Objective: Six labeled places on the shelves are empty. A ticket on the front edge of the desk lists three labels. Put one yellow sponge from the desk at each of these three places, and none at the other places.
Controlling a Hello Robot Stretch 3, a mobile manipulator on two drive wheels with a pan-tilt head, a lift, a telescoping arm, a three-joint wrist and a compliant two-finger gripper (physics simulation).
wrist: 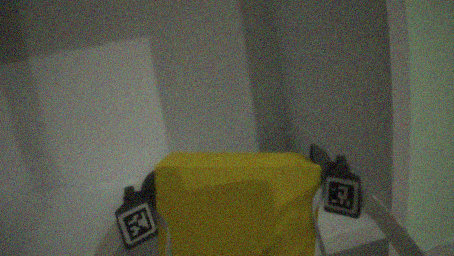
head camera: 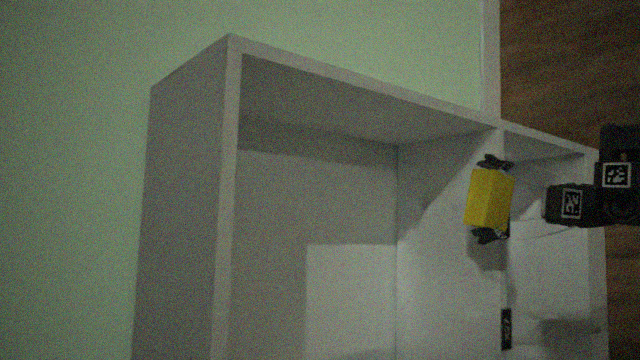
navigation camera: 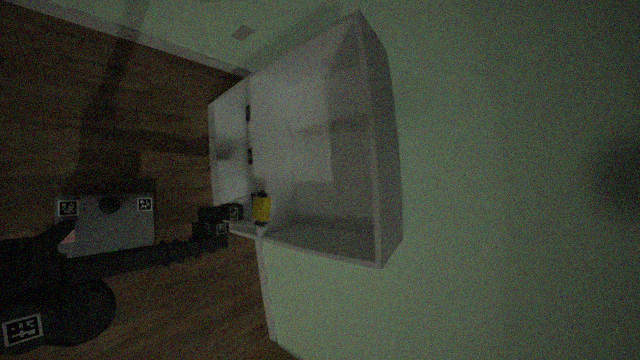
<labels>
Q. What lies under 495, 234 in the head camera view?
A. My gripper.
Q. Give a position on a white shelf unit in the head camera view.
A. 269, 216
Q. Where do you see my gripper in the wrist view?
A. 235, 176
</labels>
